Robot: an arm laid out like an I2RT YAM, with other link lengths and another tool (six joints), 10 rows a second.
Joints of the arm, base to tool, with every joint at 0 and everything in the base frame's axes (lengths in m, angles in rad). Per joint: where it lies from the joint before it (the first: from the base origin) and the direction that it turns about. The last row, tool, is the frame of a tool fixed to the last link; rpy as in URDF.
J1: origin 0 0 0.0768 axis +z
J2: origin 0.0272 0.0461 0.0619 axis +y
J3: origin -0.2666 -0.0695 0 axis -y
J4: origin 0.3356 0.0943 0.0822 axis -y
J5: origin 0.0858 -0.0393 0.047 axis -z
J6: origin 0.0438 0 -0.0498 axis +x
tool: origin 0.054 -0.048 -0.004 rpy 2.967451 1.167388 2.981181
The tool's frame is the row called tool.
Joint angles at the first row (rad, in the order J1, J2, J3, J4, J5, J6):
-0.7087 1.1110 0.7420 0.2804 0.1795 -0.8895
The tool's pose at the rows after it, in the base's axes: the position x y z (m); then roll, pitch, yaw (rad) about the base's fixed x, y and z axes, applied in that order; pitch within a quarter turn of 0, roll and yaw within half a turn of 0:
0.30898 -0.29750 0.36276 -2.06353 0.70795 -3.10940
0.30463 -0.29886 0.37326 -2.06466 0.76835 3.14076
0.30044 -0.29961 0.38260 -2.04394 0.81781 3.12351
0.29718 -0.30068 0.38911 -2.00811 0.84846 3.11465
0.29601 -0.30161 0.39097 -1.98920 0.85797 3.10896
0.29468 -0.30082 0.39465 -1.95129 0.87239 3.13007
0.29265 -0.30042 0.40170 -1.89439 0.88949 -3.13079
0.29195 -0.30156 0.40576 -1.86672 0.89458 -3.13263
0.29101 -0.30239 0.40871 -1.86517 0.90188 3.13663
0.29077 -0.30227 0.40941 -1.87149 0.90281 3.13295
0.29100 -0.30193 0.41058 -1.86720 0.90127 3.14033
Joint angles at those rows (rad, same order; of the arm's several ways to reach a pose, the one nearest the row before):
-0.7087 1.1090 0.7853 0.2425 0.2107 -0.7872
-0.7087 1.1083 0.8020 0.2600 0.2404 -0.7435
-0.7087 1.1090 0.8112 0.2931 0.2718 -0.7212
-0.7087 1.1160 0.8159 0.3343 0.3072 -0.7210
-0.7087 1.1230 0.8175 0.3564 0.3270 -0.7258
-0.7087 1.1235 0.8130 0.3917 0.3341 -0.7367
-0.7087 1.1293 0.8153 0.4384 0.3538 -0.7564
-0.7087 1.1404 0.8244 0.4606 0.3757 -0.7700
-0.7087 1.1449 0.8342 0.4607 0.3913 -0.7681
-0.7087 1.1425 0.8366 0.4526 0.3905 -0.7641
-0.7087 1.1411 0.8378 0.4514 0.3861 -0.7667

